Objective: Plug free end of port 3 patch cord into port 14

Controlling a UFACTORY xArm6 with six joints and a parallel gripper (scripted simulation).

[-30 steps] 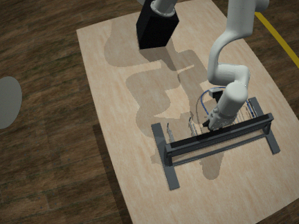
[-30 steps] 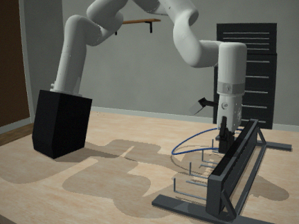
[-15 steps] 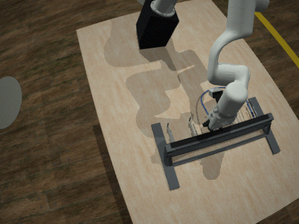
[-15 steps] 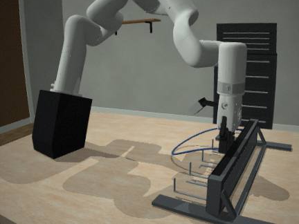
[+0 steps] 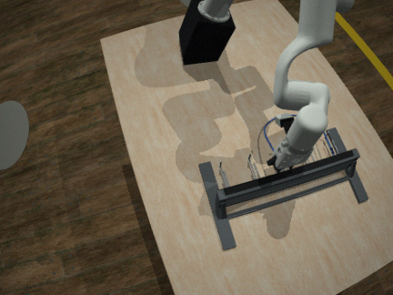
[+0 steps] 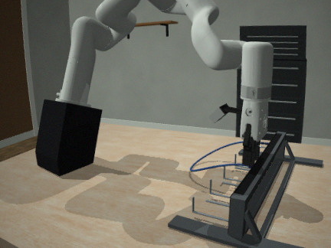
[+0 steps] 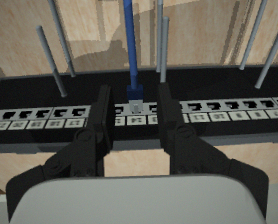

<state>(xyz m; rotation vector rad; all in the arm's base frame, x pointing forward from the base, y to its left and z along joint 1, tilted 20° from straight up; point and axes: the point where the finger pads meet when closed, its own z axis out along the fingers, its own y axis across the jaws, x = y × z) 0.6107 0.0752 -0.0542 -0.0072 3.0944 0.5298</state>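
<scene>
My hand is 2 cm short of the plug and 3 cm above it.
</scene>
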